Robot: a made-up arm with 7 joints. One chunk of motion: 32 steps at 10 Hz.
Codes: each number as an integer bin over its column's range. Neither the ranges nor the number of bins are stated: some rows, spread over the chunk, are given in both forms.
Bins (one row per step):
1: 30 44 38 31 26 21 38
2: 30 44 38 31 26 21 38
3: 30 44 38 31 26 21 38
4: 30 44 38 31 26 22 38
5: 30 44 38 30 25 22 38
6: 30 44 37 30 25 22 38
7: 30 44 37 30 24 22 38
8: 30 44 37 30 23 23 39
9: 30 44 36 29 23 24 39
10: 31 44 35 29 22 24 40
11: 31 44 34 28 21 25 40
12: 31 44 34 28 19 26 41
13: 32 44 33 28 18 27 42
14: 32 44 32 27 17 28 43
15: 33 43 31 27 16 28 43
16: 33 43 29 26 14 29 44
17: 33 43 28 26 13 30 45
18: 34 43 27 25 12 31 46
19: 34 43 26 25 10 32 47
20: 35 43 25 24 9 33 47
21: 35 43 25 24 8 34 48
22: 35 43 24 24 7 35 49
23: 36 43 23 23 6 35 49
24: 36 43 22 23 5 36 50
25: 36 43 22 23 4 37 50
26: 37 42 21 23 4 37 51
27: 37 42 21 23 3 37 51
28: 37 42 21 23 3 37 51
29: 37 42 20 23 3 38 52
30: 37 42 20 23 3 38 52
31: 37 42 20 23 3 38 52
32: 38 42 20 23 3 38 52
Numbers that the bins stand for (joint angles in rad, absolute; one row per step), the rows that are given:
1: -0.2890 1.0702 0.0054 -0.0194 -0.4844 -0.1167 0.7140
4: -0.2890 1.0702 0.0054 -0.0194 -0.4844 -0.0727 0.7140
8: -0.2890 1.0702 -0.0216 -0.0681 -0.6178 -0.0287 0.7638
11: -0.2430 1.0702 -0.1025 -0.1656 -0.7067 0.0592 0.8137
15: -0.1510 0.9917 -0.1835 -0.2143 -0.9289 0.1911 0.9632
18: -0.1049 0.9917 -0.2914 -0.3117 -1.1067 0.3230 1.1127
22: -0.0589 0.9917 -0.3724 -0.3605 -1.3289 0.4989 1.2622
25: -0.0129 0.9917 -0.4263 -0.4092 -1.4622 0.5868 1.3121
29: 0.0332 0.9133 -0.4803 -0.4092 -1.5067 0.6308 1.4117
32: 0.0792 0.9133 -0.4803 -0.4092 -1.5067 0.6308 1.4117
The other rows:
2: -0.2890 1.0702 0.0054 -0.0194 -0.4844 -0.1167 0.7140
3: -0.2890 1.0702 0.0054 -0.0194 -0.4844 -0.1167 0.7140
5: -0.2890 1.0702 0.0054 -0.0681 -0.5289 -0.0727 0.7140
6: -0.2890 1.0702 -0.0216 -0.0681 -0.5289 -0.0727 0.7140
7: -0.2890 1.0702 -0.0216 -0.0681 -0.5733 -0.0727 0.7140
9: -0.2890 1.0702 -0.0486 -0.1168 -0.6178 0.0152 0.7638
10: -0.2430 1.0702 -0.0756 -0.1168 -0.6622 0.0152 0.8137
12: -0.2430 1.0702 -0.1025 -0.1656 -0.7956 0.1032 0.8635
13: -0.1970 1.0702 -0.1295 -0.1656 -0.8400 0.1471 0.9133
14: -0.1970 1.0702 -0.1565 -0.2143 -0.8844 0.1911 0.9632
16: -0.1510 0.9917 -0.2375 -0.2630 -1.0178 0.2351 1.0130
17: -0.1510 0.9917 -0.2644 -0.2630 -1.0622 0.2790 1.0629
19: -0.1049 0.9917 -0.3184 -0.3117 -1.1956 0.3670 1.1625
20: -0.0589 0.9917 -0.3454 -0.3605 -1.2400 0.4110 1.1625
21: -0.0589 0.9917 -0.3454 -0.3605 -1.2844 0.4549 1.2124
23: -0.0129 0.9917 -0.3994 -0.4092 -1.3733 0.4989 1.2622
24: -0.0129 0.9917 -0.4263 -0.4092 -1.4178 0.5429 1.3121
26: 0.0332 0.9133 -0.4533 -0.4092 -1.4622 0.5868 1.3619
27: 0.0332 0.9133 -0.4533 -0.4092 -1.5067 0.5868 1.3619
28: 0.0332 0.9133 -0.4533 -0.4092 -1.5067 0.5868 1.3619
30: 0.0332 0.9133 -0.4803 -0.4092 -1.5067 0.6308 1.4117
31: 0.0332 0.9133 -0.4803 -0.4092 -1.5067 0.6308 1.4117

